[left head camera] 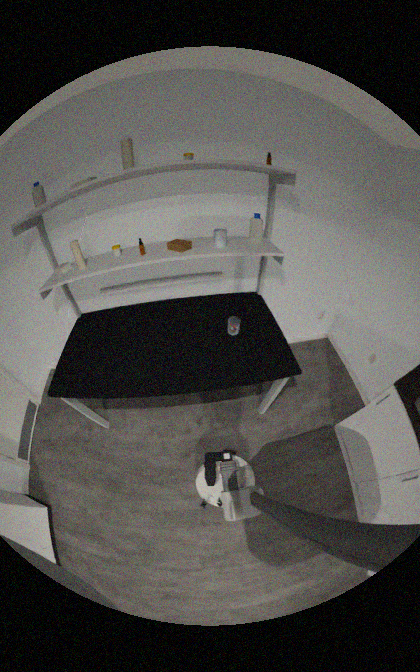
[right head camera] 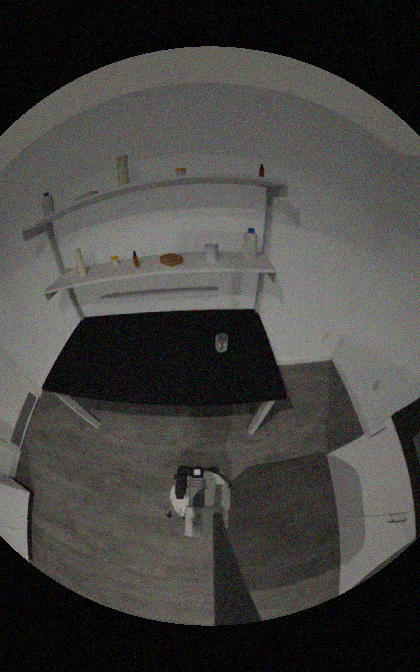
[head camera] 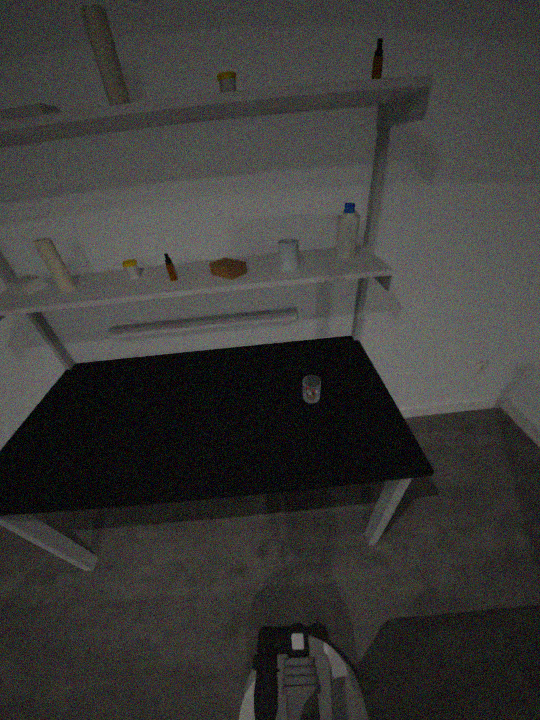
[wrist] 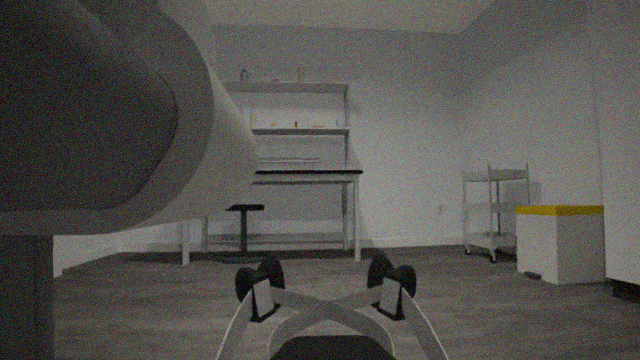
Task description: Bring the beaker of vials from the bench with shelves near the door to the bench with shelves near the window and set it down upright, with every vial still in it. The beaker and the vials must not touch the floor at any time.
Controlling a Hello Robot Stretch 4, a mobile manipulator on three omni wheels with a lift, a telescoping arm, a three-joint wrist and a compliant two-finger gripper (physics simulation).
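The clear beaker [head camera: 311, 389] [left head camera: 233, 326] [right head camera: 221, 343] stands upright on the black top of a bench with shelves [head camera: 174, 430] [left head camera: 150, 355] [right head camera: 145, 360], towards its right side. Small red and pale bits show inside it; the vials are too small to count. My gripper [wrist: 325, 276] is open and empty in the wrist view, with the floor beyond it, and the beaker does not show in that view. Another view of a bench with shelves [wrist: 310, 172] stands far off there, partly hidden by my own body. I cannot tell door side from window side.
The lower shelf [head camera: 203, 289] over the black top holds bottles, jars and a brown tray. In the wrist view, a dark stool [wrist: 244, 230] stands by the far bench, a wheeled cart [wrist: 507, 174] and a white box with a yellow top [wrist: 537, 245] at right. White cabinets [left head camera: 380, 435] stand at right.
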